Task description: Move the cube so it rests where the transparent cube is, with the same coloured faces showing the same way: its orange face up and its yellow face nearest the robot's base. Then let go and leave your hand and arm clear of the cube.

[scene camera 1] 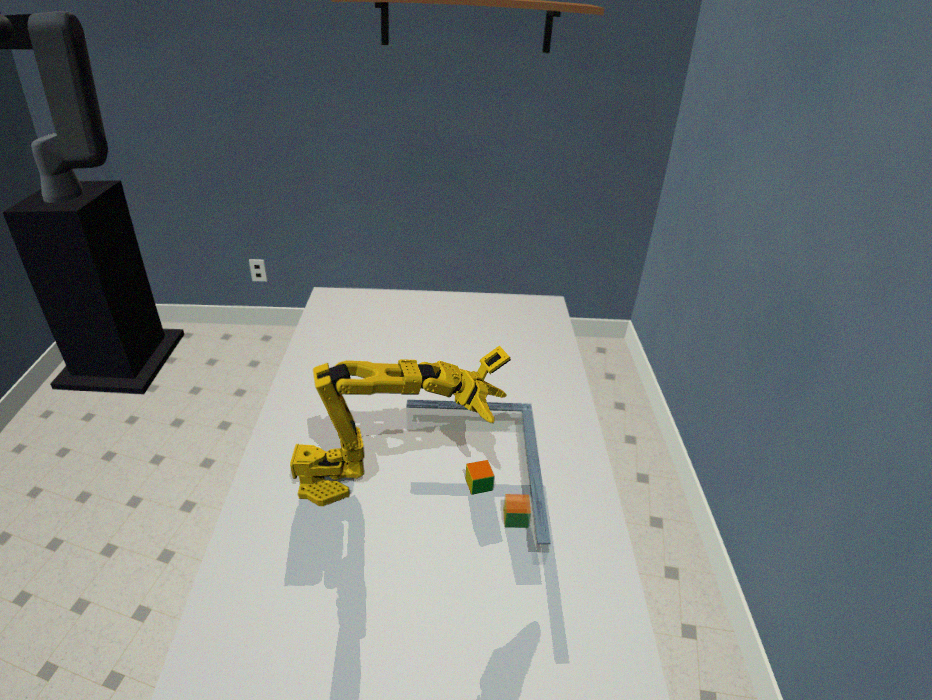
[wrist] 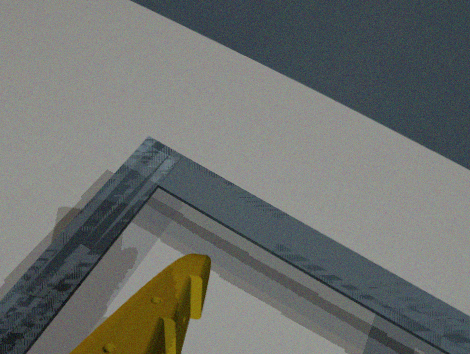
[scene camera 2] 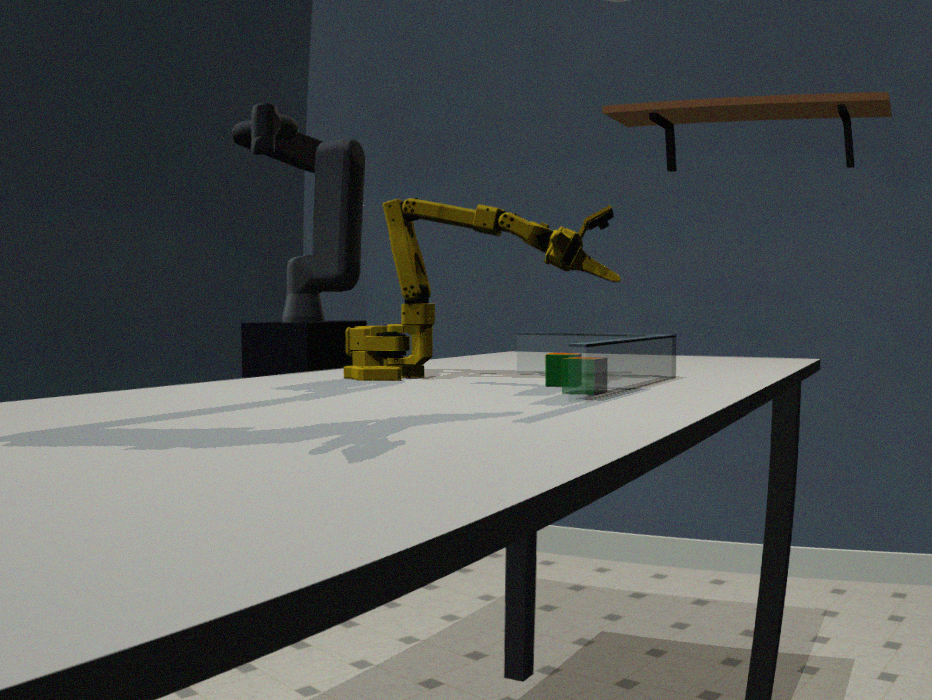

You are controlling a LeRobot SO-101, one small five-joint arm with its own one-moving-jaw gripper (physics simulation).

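Where they show: hand, its tool point: (scene camera 1: 504,395) (wrist: 207,279) (scene camera 2: 617,278); arm's base, origin of its link: (scene camera 1: 337,482) (scene camera 2: 396,378).
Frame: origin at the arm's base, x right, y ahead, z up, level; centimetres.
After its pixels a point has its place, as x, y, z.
Note:
The solid cube (scene camera 1: 479,477) @(1.1, 25.0, 4.0) (scene camera 2: 555,370) @(1.4, 25.0, 2.0) stands on the table, orange face up and green face toward the scene cameras; a narrow yellow side faces the robot's base in scene view 1. It looks slightly turned against the transparent cube (scene camera 1: 516,511) (scene camera 2: 583,375), which shows orange on top and green in front, beside the glass wall. The two cubes are close together, with a gap between them in scene view 1. My gripper (scene camera 1: 498,406) @(-9.5, 29.0, 13.5) (scene camera 2: 618,279) is fully open and empty, high above the table and away from both cubes. In the wrist view one notched jaw shows, and neither cube.
A low L-shaped transparent wall (scene camera 1: 534,473) @(1.7, 34.2, 6.0) (scene camera 2: 663,361) @(-10.4, 35.3, 2.7) (wrist: 235,210) @(-10.6, 34.1, 6.0) stands on the table (scene camera 1: 421,617) @(25.1, 16.3, 0.0) (scene camera 2: 263,542) @(71.8, 44.9, 0.0) (wrist: 75,85) @(-26.6, 39.3, 0.0), one arm of it running past the transparent cube. A dark robot arm on a black pedestal (scene camera 1: 82,293) (scene camera 2: 275,350) stands beyond the table.

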